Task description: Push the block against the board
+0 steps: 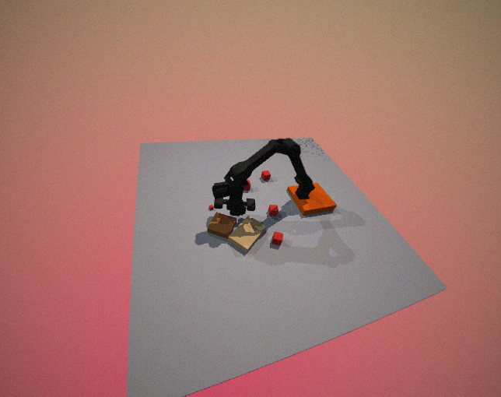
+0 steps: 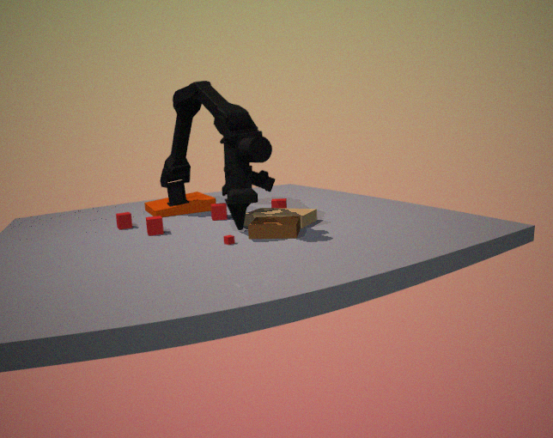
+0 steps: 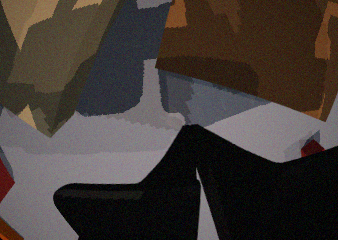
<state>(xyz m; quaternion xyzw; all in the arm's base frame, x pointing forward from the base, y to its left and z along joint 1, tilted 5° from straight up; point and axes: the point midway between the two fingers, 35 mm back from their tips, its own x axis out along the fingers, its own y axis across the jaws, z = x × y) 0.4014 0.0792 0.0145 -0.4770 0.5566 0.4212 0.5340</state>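
Right now the board is 12 cm to the left of my gripper tip, 4 cm behind it and 1 cm above it. From my gripper tip the other things lie so: square block: 6 cm to the left, 6 cm ahead, 1 cm above; then tiny red cube: 10 cm ahead, 6 cm to the right.
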